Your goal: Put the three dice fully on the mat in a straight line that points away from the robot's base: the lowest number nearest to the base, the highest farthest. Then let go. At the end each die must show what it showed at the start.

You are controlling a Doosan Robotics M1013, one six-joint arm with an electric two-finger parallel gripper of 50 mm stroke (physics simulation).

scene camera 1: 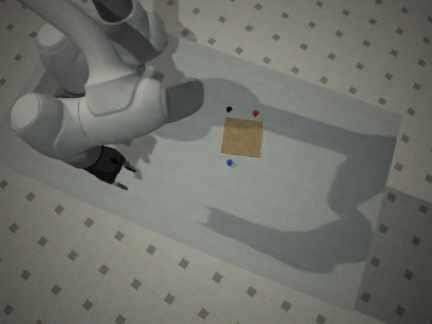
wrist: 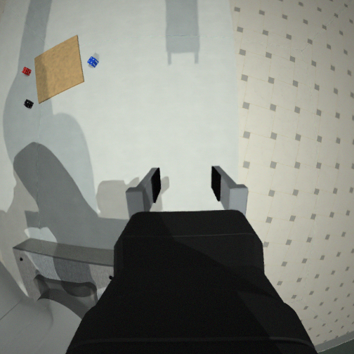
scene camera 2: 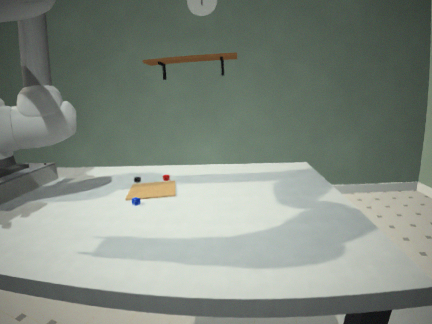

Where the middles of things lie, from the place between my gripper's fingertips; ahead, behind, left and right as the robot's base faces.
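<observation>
My gripper's 280 mm short of the tan square mat (scene camera 1: 242,137) and 290 mm to the right of it, and the gripper is 180 mm above it.
</observation>
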